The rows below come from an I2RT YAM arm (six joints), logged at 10 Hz.
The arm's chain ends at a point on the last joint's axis. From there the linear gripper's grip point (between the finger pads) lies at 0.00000 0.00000 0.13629 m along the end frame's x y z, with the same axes.
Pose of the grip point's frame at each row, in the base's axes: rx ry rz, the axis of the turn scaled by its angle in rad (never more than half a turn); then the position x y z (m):
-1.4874 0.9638 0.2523 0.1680 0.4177 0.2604
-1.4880 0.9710 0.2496 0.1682 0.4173 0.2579
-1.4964 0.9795 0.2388 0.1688 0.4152 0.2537
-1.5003 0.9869 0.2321 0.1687 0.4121 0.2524
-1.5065 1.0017 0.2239 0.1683 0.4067 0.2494
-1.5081 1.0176 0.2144 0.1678 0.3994 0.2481
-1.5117 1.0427 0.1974 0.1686 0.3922 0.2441
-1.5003 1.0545 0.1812 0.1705 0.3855 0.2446
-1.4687 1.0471 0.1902 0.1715 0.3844 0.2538
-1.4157 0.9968 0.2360 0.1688 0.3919 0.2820
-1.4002 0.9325 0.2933 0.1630 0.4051 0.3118
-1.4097 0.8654 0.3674 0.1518 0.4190 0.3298
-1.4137 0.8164 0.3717 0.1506 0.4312 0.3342
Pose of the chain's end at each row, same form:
-1.4874 0.9638 0.2523 0.1158 0.2946 0.2868
-1.4880 0.9710 0.2496 0.1155 0.2945 0.2849
-1.4964 0.9795 0.2388 0.1152 0.2932 0.2823
-1.5003 0.9869 0.2321 0.1145 0.2906 0.2820
-1.5065 1.0017 0.2239 0.1131 0.2861 0.2808
-1.5081 1.0176 0.2144 0.1112 0.2799 0.2809
-1.5117 1.0427 0.1974 0.1097 0.2744 0.2793
-1.5003 1.0545 0.1812 0.1092 0.2689 0.2795
-1.4687 1.0471 0.1902 0.1095 0.2670 0.2847
-1.4157 0.9968 0.2360 0.1098 0.2709 0.3030
-1.4002 0.9325 0.2933 0.1111 0.2799 0.3258
-1.4097 0.8654 0.3674 0.1103 0.2895 0.3394
-1.4137 0.8164 0.3717 0.1127 0.3005 0.3409

